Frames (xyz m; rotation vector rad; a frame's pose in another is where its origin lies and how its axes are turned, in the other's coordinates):
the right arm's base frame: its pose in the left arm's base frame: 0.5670 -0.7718 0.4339 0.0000 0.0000 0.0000
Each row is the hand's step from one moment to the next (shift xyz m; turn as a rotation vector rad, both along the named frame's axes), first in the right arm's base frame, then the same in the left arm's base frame.
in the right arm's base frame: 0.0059 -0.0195 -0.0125 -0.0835 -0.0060 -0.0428
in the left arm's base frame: 0.0059 -0.0195 -0.0125 -0.0835 -0.0060 -0.0428
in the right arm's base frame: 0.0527 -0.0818 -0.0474 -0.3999 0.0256 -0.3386
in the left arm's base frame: 0.0527 -0.0818 -0.0474 -0.3999 0.0256 -0.3386
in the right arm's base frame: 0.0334 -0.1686 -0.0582 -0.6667 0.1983 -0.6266
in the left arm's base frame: 0.0334 -0.1686 -0.0582 -0.6667 0.1983 -0.6266
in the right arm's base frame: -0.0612 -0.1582 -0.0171 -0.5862 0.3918 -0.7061
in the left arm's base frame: -0.0612 -0.1582 -0.0171 -0.5862 0.3918 -0.7061
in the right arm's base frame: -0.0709 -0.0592 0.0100 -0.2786 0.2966 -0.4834
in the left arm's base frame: -0.0709 -0.0592 0.0100 -0.2786 0.2966 -0.4834
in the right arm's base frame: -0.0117 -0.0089 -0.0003 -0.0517 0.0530 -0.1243
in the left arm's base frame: -0.0117 -0.0089 -0.0003 -0.0517 0.0530 -0.1243
